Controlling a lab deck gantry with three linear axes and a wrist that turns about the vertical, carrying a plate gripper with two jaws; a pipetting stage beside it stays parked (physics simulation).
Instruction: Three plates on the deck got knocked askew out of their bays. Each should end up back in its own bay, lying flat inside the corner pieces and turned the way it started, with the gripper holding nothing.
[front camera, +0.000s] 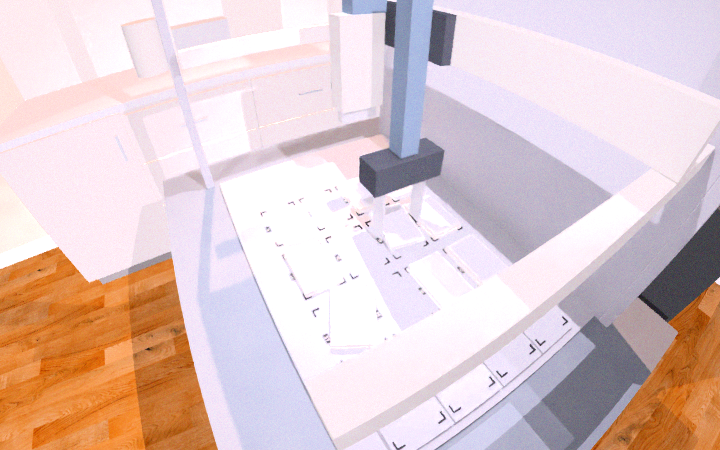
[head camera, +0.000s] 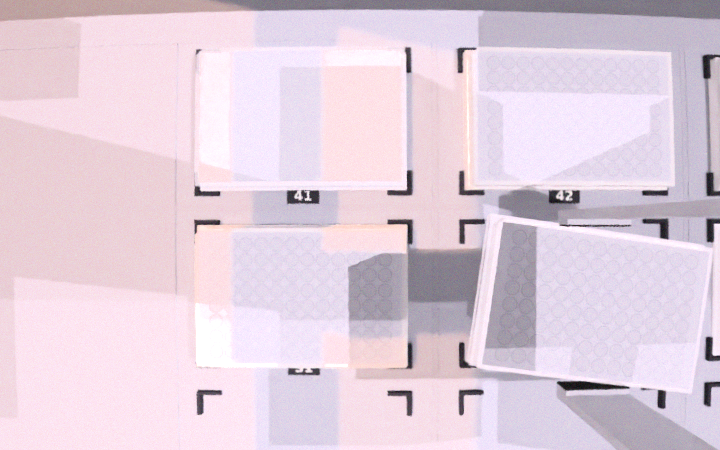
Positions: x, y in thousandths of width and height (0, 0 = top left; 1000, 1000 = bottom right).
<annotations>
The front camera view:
my gripper: 551, 503
bay 44: 763, 730
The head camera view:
my gripper: 817, 677
</annotations>
